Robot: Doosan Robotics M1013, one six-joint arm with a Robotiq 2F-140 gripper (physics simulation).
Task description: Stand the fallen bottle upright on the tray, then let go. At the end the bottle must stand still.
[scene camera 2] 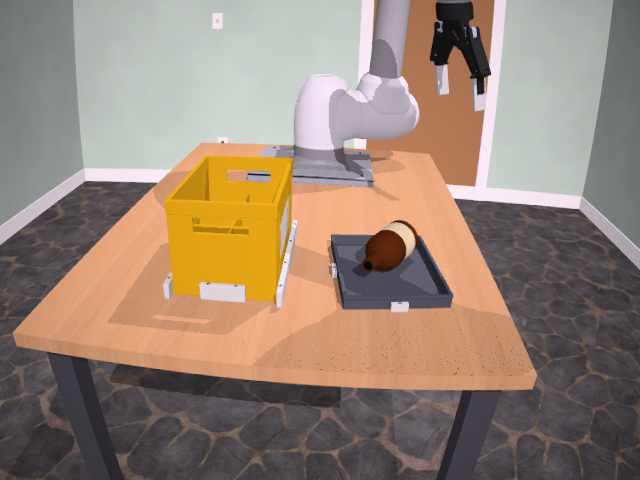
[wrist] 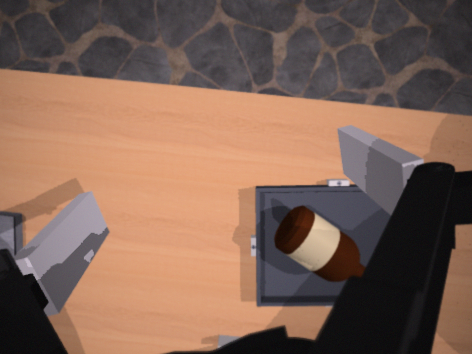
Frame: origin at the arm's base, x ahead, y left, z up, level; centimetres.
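Seen in the pictures: gripper, between the fingertips: (scene camera 2: 460,101) (wrist: 219,182); arm's base, origin of its link: (scene camera 2: 317,161).
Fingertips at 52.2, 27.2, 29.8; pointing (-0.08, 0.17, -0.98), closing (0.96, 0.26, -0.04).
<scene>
Pixels of each thing's middle, then the offset from my fingertips to it, as dx, dy, dz. Level surfaces: height alone.
- brown bottle, middle of its body: (wrist: 329,252) (scene camera 2: 386,250) +14.3, -15.6, -27.4
- dark grey tray, middle of its body: (wrist: 336,245) (scene camera 2: 386,268) +16.2, -15.6, -30.3
- tall yellow crate, middle of its body: (scene camera 2: 236,220) +12.7, -44.1, -22.8
- wooden table, height of its surface: dz -31.6
A brown bottle (scene camera 2: 388,246) (wrist: 320,244) with a cream label lies on its side in the dark grey tray (scene camera 2: 369,299) (wrist: 259,280). In the scene view its neck points toward the front left and its base toward the back right. In the wrist view the neck's end is hidden behind a black gripper link. My gripper (scene camera 2: 460,93) (wrist: 219,182) is open and empty. It hangs high above the table, well above and apart from the bottle and the tray.
A tall yellow crate (scene camera 2: 224,263) stands left of the tray, between white brackets. The arm's base plate (scene camera 2: 336,178) is at the back of the wooden table (scene camera 2: 310,330) (wrist: 150,140). White clips sit along the tray's outer sides.
</scene>
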